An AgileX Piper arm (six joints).
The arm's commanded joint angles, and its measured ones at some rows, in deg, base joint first. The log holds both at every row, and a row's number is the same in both.
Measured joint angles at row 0:
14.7 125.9 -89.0 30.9 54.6 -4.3
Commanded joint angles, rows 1 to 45:
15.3 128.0 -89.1 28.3 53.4 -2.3
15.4 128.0 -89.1 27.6 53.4 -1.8
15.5 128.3 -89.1 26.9 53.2 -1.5
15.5 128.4 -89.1 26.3 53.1 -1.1
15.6 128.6 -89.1 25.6 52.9 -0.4
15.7 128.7 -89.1 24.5 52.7 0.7
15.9 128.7 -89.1 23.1 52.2 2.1
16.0 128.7 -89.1 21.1 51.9 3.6
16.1 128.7 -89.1 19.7 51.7 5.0
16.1 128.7 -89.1 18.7 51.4 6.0
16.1 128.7 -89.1 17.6 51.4 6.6
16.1 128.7 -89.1 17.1 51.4 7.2
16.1 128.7 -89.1 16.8 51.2 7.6
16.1 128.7 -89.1 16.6 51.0 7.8
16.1 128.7 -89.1 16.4 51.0 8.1
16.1 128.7 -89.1 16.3 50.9 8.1
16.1 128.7 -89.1 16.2 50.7 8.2
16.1 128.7 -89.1 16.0 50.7 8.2
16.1 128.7 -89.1 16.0 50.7 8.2
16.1 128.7 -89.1 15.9 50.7 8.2
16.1 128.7 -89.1 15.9 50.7 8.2
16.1 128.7 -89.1 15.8 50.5 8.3
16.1 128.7 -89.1 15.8 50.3 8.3
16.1 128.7 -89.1 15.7 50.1 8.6
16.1 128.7 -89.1 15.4 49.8 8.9
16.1 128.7 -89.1 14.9 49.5 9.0
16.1 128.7 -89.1 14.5 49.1 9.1
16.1 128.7 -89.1 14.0 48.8 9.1
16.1 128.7 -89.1 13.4 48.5 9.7
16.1 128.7 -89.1 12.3 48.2 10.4
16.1 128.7 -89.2 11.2 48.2 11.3
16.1 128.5 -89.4 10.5 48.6 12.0
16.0 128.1 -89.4 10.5 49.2 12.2
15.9 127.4 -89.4 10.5 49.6 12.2
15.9 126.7 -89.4 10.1 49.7 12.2
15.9 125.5 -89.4 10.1 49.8 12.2
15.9 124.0 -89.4 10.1 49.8 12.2
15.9 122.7 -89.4 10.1 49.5 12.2
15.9 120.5 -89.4 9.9 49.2 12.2
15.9 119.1 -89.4 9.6 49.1 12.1
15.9 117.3 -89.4 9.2 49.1 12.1
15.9 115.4 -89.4 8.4 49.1 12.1
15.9 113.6 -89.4 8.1 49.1 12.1
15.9 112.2 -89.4 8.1 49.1 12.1
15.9 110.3 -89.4 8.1 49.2 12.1
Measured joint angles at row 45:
16.1 117.4 -89.5 9.4 49.4 12.3
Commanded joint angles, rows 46 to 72:
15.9 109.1 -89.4 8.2 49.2 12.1
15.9 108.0 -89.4 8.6 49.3 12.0
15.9 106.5 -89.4 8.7 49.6 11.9
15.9 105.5 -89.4 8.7 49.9 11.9
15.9 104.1 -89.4 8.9 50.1 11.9
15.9 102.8 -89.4 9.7 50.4 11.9
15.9 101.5 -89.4 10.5 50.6 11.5
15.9 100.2 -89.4 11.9 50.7 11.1
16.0 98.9 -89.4 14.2 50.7 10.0
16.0 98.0 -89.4 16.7 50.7 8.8
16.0 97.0 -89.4 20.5 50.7 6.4
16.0 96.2 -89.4 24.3 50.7 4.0
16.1 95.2 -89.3 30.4 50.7 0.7
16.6 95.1 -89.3 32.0 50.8 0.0
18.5 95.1 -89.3 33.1 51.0 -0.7
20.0 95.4 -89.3 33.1 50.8 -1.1
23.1 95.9 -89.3 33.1 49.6 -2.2
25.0 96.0 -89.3 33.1 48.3 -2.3
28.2 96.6 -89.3 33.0 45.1 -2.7
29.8 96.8 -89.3 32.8 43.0 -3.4
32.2 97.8 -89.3 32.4 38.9 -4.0
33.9 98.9 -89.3 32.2 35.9 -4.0
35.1 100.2 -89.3 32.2 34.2 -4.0
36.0 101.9 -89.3 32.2 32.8 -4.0
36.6 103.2 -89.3 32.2 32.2 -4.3
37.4 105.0 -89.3 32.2 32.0 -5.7
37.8 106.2 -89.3 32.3 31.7 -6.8
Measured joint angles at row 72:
36.4 102.5 -89.5 32.6 33.8 -3.7
